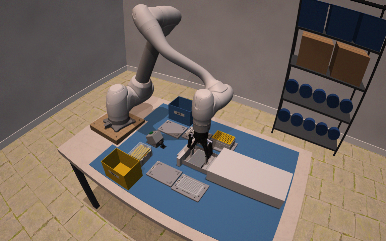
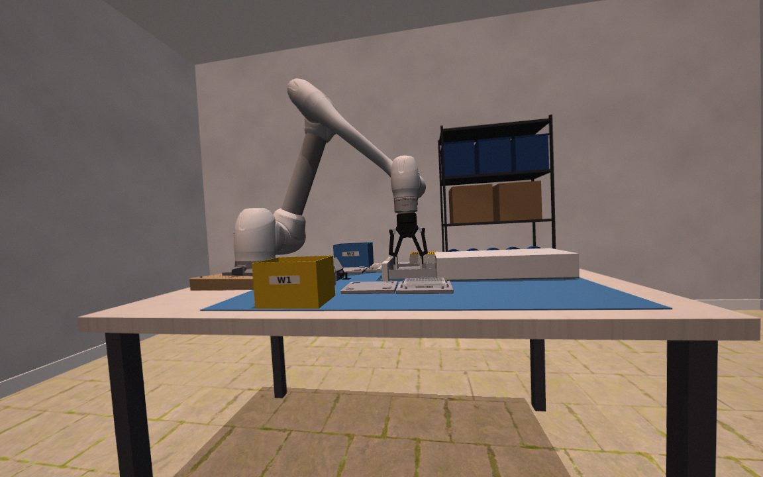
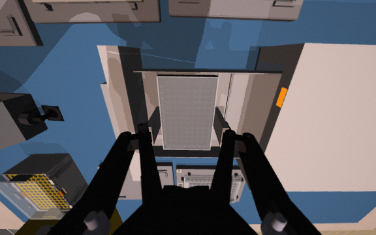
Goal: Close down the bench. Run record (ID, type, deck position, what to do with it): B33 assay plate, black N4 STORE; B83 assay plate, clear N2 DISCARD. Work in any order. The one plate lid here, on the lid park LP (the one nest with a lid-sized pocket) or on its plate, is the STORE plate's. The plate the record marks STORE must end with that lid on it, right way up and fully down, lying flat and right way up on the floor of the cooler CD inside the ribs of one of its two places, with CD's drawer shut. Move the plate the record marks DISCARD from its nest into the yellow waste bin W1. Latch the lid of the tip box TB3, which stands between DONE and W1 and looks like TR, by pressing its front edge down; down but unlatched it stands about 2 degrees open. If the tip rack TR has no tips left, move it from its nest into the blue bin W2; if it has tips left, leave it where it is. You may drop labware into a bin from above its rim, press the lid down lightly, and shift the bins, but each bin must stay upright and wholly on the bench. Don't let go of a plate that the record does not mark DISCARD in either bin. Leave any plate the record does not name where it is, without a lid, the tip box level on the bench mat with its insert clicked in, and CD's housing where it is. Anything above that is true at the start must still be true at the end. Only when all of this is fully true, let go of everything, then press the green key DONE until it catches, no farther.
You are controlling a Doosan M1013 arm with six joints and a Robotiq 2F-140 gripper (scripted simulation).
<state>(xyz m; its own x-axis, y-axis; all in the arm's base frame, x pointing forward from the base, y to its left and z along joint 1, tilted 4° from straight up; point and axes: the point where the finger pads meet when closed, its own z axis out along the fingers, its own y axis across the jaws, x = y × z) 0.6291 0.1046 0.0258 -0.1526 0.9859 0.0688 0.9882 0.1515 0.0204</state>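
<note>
Now: the clear plate lid 1 cm below my hand. Round my hand: cooler CD: 17 cm ahead, 3 cm to the left, 1 cm below; then black plate: 2 cm below; then cooler drawer: 4 cm ahead, 1 cm to the left, 2 cm below.
</note>
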